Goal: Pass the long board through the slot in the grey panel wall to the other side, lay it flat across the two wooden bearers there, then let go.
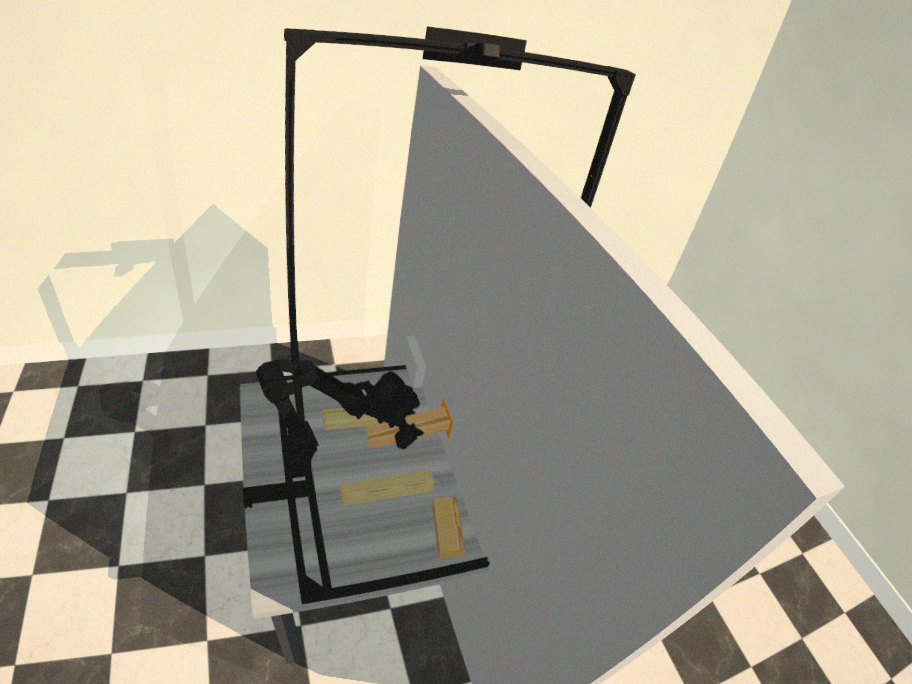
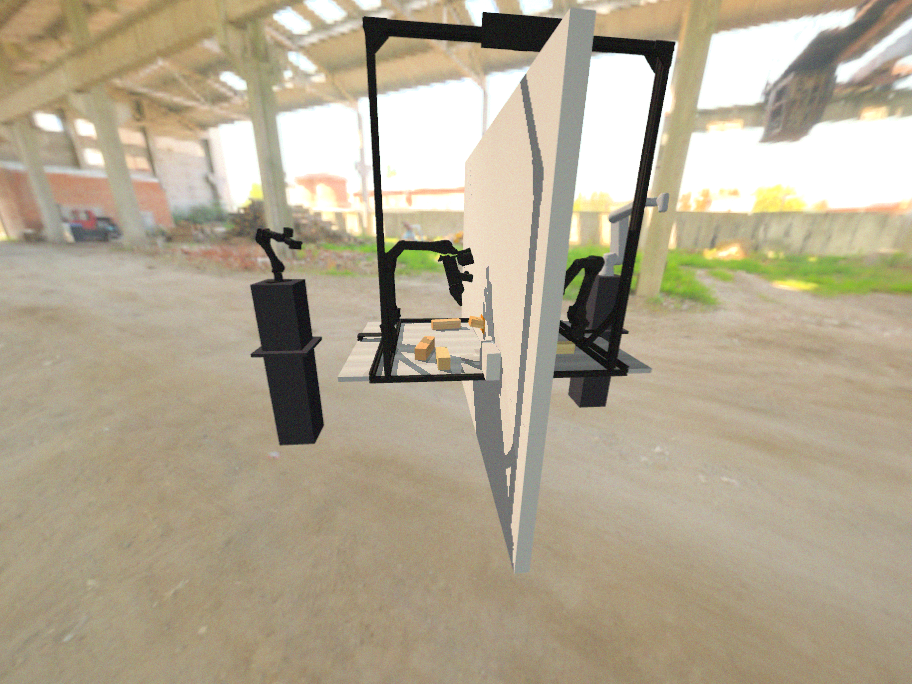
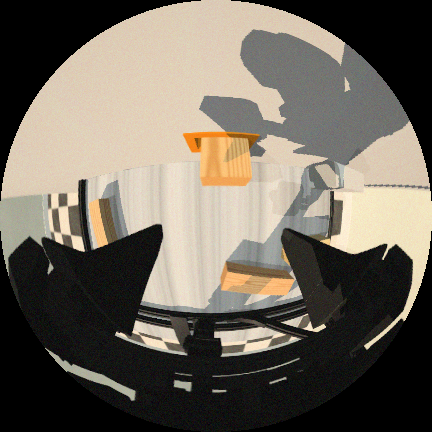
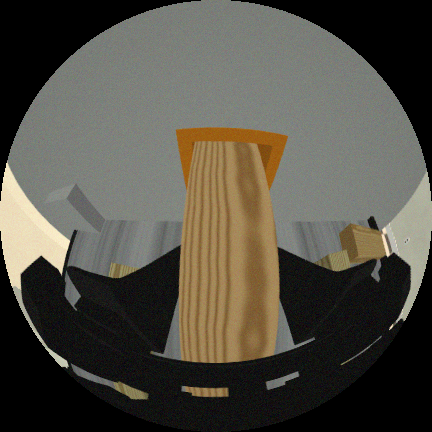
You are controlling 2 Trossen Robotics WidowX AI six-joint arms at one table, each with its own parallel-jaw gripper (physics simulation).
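Frame: origin at the left arm's base, x ahead, y left, z up, level; centimetres.
Where they show: left gripper, fingertip midpoint: (image 2: 460, 303) (image 3: 224, 232); right gripper, fingertip midpoint: (image 1: 420, 425) (image 4: 227, 250); left arm's base at its link origin: (image 3: 203, 324); right arm's base at its link origin: (image 1: 297, 467) (image 2: 576, 336).
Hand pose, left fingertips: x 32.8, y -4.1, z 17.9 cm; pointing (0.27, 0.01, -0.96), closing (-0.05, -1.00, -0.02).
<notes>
Each offset is from my left fingertips to the top centre of the thing. "*": to the spot under its first point.
The long board (image 1: 434, 421) (image 2: 477, 321) (image 3: 225, 160) (image 4: 220, 310) runs through the orange-framed slot {* dy +3.9, dx +15.7, dz -8.7 cm} (image 1: 450, 427) (image 3: 192, 135) (image 4: 183, 155) in the panel wall (image 1: 552, 368) (image 2: 508, 184). A short end sticks out on the left arm's side. My right gripper (image 1: 407, 434) (image 4: 227, 250) is shut on the board, with a finger against each side. My left gripper (image 2: 458, 294) (image 3: 224, 232) is open and empty, back from the board's end. Two pale yellow bearers lie apart on the right arm's side: one bearer {dy -11.6, dx +36.7, dz -15.4 cm} (image 1: 342, 419) (image 4: 122, 270) is partly hidden, the other bearer {dy +14.8, dx +35.7, dz -15.4 cm} (image 1: 386, 487) (image 4: 335, 261) lies nearer the block.
A loose wooden block {dy +29.5, dx +22.8, dz -16.0 cm} (image 1: 447, 526) (image 4: 362, 242) lies by the panel on the right arm's side. On the left arm's side lie a block {dy +28.9, dx -4.3, dz -15.4 cm} (image 2: 445, 323) (image 3: 102, 225), a second block {dy -9.2, dx -16.1, dz -14.8 cm} (image 2: 425, 348) (image 3: 257, 280) and a third block {dy -21.7, dx -9.2, dz -14.8 cm} (image 2: 442, 358). A black frame (image 1: 290, 184) surrounds the table.
</notes>
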